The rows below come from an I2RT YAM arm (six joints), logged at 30 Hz.
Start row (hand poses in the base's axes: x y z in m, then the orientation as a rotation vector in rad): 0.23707 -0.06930 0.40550 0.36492 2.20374 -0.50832
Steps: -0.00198 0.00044 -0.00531 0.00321 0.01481 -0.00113; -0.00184 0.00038 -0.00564 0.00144 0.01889 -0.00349; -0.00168 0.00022 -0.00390 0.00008 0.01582 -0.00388; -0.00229 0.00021 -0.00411 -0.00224 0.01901 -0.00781; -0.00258 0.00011 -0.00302 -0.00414 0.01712 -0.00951; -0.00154 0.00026 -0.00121 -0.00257 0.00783 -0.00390; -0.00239 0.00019 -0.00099 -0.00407 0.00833 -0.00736; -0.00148 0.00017 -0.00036 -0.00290 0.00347 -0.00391; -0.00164 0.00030 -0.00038 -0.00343 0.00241 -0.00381; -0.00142 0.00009 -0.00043 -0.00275 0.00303 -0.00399; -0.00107 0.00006 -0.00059 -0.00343 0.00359 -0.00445; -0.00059 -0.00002 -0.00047 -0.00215 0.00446 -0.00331; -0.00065 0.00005 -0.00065 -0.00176 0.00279 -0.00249; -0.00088 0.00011 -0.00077 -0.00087 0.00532 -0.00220; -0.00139 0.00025 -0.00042 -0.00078 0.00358 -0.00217; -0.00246 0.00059 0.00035 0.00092 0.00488 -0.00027; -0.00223 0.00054 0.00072 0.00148 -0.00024 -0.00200
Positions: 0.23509 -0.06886 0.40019 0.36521 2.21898 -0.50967; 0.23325 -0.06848 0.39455 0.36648 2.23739 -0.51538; 0.23157 -0.06826 0.39065 0.36804 2.25235 -0.52192; 0.22928 -0.06805 0.38654 0.37233 2.26928 -0.53405; 0.22670 -0.06794 0.38352 0.37800 2.28357 -0.54868; 0.22516 -0.06768 0.38231 0.37974 2.28988 -0.55593; 0.22277 -0.06749 0.38132 0.38469 2.29585 -0.56678; 0.22129 -0.06732 0.38096 0.38716 2.29782 -0.57309; 0.21965 -0.06702 0.38058 0.38948 2.29858 -0.57962; 0.21823 -0.06693 0.38015 0.39220 2.30016 -0.58567; 0.21716 -0.06687 0.37956 0.39502 2.30197 -0.59290; 0.21657 -0.06689 0.37909 0.39693 2.30516 -0.59841; 0.21592 -0.06684 0.37844 0.39842 2.30696 -0.60254; 0.21504 -0.06673 0.37767 0.39945 2.31153 -0.60635; 0.21365 -0.06648 0.37725 0.40086 2.31448 -0.60948; 0.21119 -0.06589 0.37760 0.40054 2.31946 -0.61018; 0.20896 -0.06535 0.37832 0.40365 2.31967 -0.60939
